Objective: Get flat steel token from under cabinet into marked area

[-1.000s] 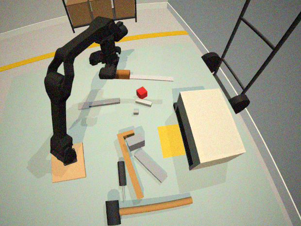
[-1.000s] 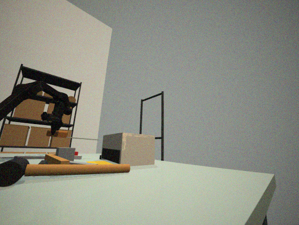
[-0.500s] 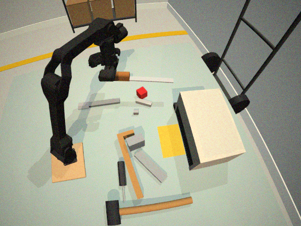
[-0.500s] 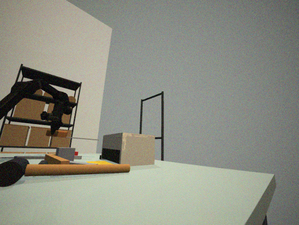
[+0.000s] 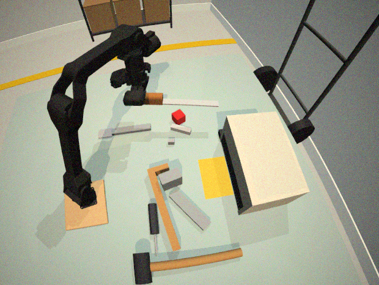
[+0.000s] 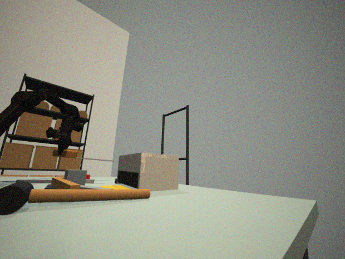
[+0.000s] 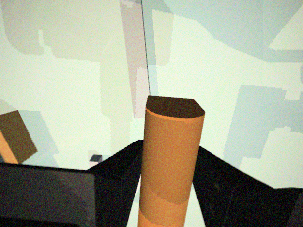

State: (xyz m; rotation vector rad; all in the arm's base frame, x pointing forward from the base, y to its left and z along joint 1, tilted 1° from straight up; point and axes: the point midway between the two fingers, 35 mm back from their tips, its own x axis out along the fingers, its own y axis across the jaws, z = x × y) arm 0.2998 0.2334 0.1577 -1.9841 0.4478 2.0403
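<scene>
The small grey block is 130 mm to the right of my gripper tip, 130 mm below it and 60 mm ahead of it. From my gripper tip the other things lie so: grey L-shaped strip: 130 mm below, 120 mm behind; white bar: 130 mm below, 120 mm ahead, 90 mm to the right; red cube: 130 mm ahead, 120 mm below, 40 mm to the right.
</scene>
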